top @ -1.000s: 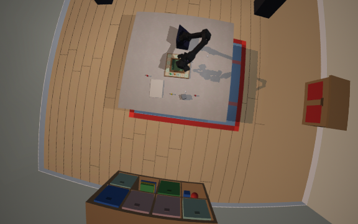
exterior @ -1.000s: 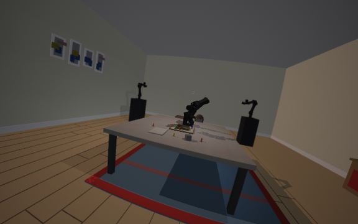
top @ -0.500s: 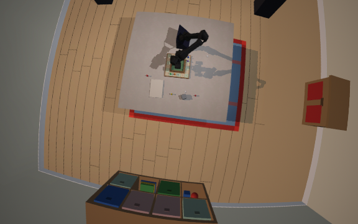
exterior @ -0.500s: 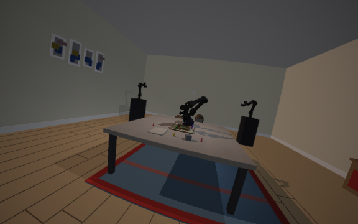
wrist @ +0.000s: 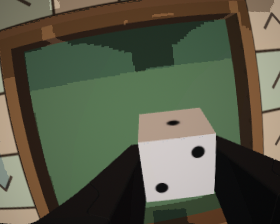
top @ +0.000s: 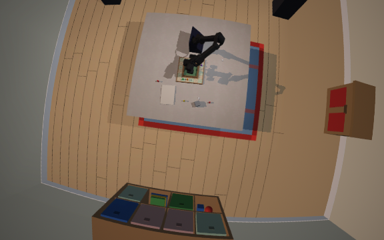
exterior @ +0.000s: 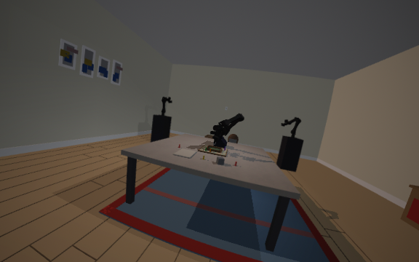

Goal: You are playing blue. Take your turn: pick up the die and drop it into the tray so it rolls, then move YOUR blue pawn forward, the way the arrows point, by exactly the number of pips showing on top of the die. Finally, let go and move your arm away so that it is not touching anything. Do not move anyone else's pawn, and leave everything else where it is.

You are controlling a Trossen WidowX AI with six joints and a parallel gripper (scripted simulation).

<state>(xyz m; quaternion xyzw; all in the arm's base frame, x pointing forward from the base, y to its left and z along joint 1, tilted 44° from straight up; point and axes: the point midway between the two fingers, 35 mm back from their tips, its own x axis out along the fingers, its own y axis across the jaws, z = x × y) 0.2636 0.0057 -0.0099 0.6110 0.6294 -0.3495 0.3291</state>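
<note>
Now: the blue pawn 10 cm behind my gripper tip, 12 cm to the left of it and 5 cm below it. The rest, counted from my gripper tip: white card 31 cm ahead, 20 cm to the right, 8 cm below; die right at my gripper tip; green tray 1 cm ahead, 1 cm to the left, 7 cm below.
</note>
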